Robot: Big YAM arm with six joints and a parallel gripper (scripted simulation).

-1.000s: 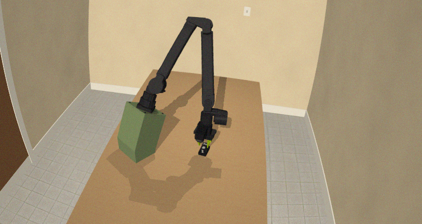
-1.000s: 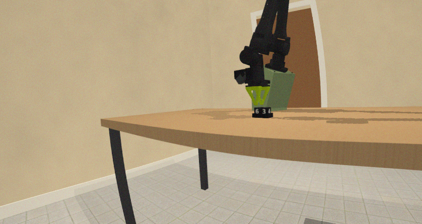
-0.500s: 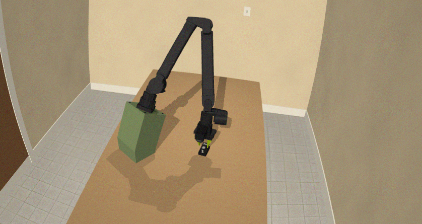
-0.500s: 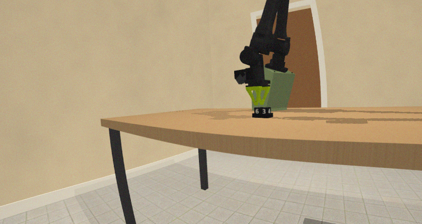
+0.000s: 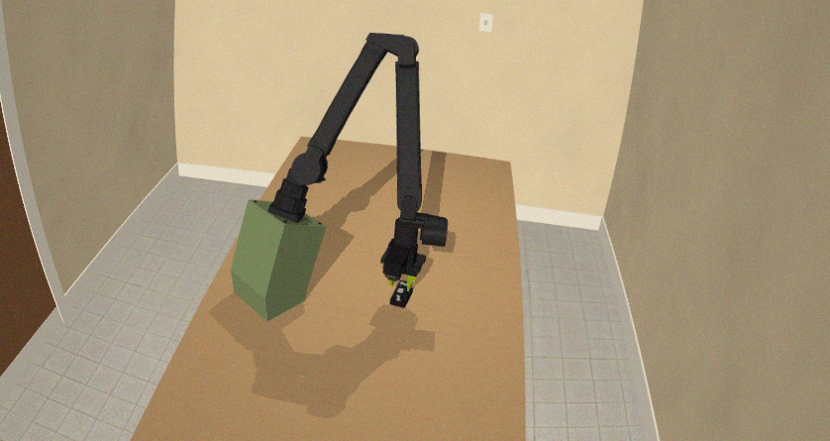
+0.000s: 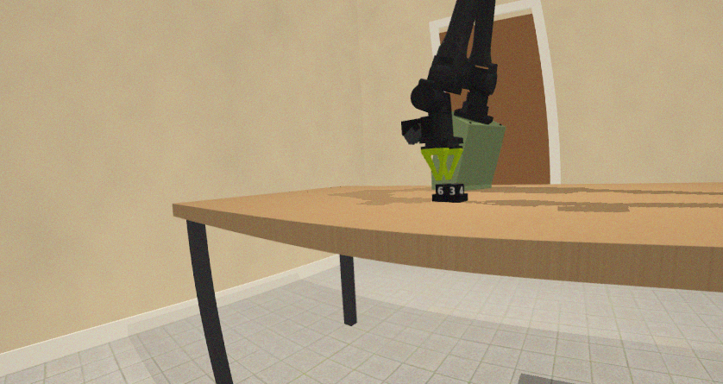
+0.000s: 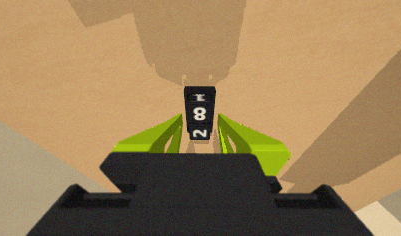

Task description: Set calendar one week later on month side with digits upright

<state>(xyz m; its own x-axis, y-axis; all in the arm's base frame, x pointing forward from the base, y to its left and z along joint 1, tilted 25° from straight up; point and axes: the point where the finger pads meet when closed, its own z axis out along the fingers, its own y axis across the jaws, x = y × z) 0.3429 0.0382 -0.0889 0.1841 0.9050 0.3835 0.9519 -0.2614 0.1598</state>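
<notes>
Right now my hand is 20 mm to the right of the black tray and 50 mm above it.
</notes>
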